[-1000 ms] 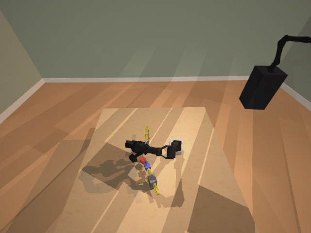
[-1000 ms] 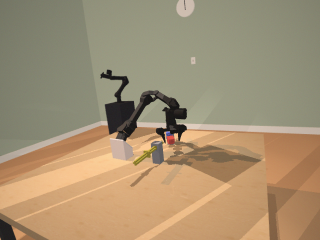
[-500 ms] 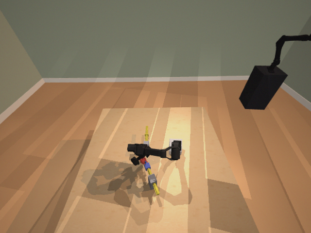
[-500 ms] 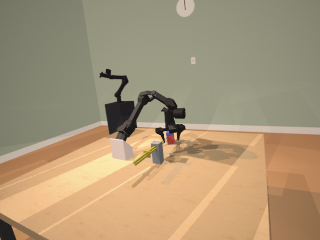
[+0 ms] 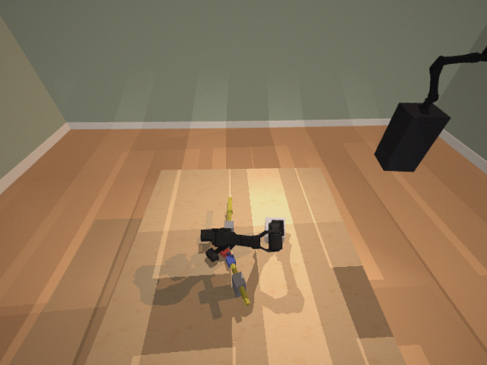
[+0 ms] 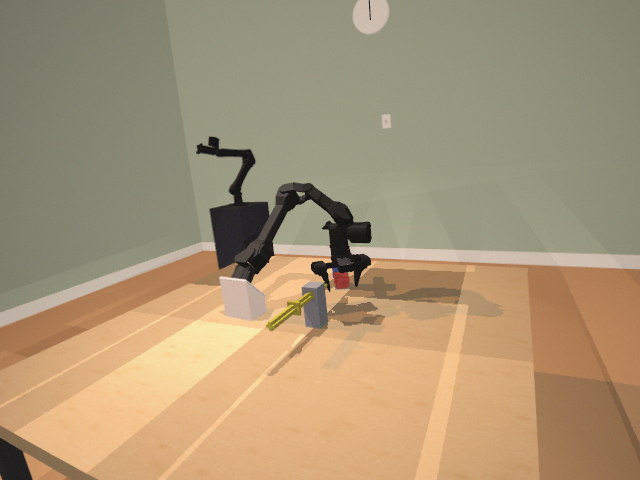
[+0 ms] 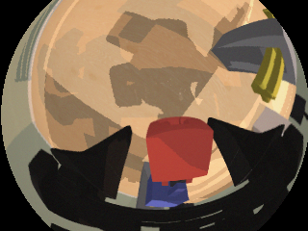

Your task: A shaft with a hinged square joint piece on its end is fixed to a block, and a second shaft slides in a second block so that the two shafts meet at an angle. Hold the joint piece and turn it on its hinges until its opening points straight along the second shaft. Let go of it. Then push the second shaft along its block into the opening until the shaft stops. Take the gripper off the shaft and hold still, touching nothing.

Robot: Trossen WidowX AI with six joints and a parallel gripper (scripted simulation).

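Right now the red square joint piece is 30 mm above my gripper tip and 10 mm behind it.
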